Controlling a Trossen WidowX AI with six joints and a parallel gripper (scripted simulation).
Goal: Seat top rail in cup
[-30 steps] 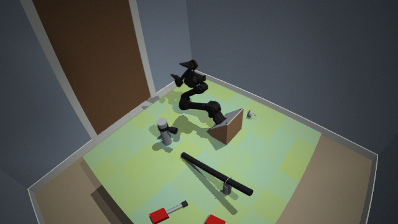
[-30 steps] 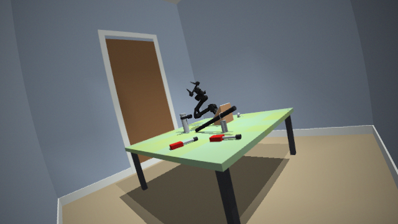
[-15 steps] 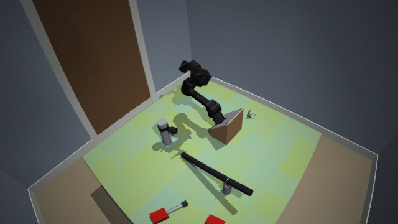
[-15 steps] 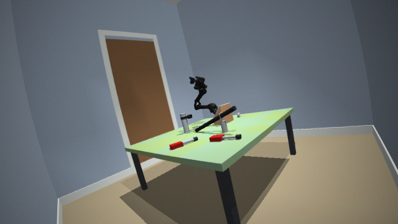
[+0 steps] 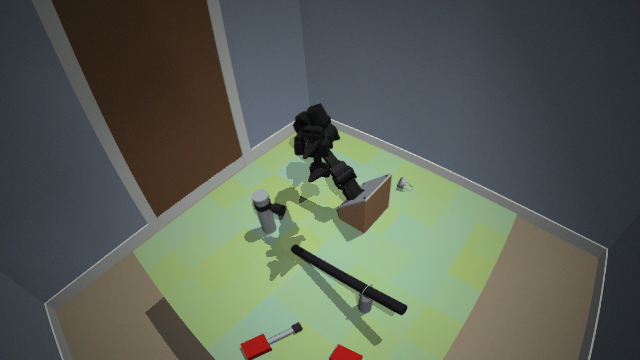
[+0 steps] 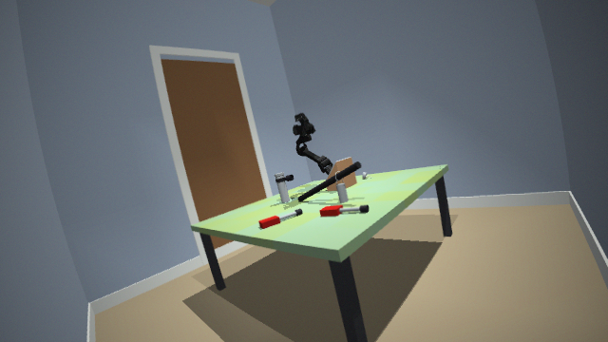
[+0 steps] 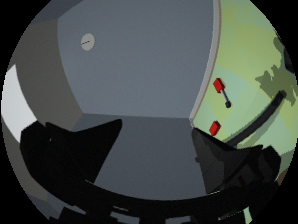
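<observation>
Right now the rail-end cup is 30 mm ahead of my gripper tip, 200 mm to the right of it and 300 mm below it. Round my gripper tip: small grey fitting 560 mm behind, 440 mm below; short grey post 30 mm ahead, 280 mm to the left, 350 mm below.
</observation>
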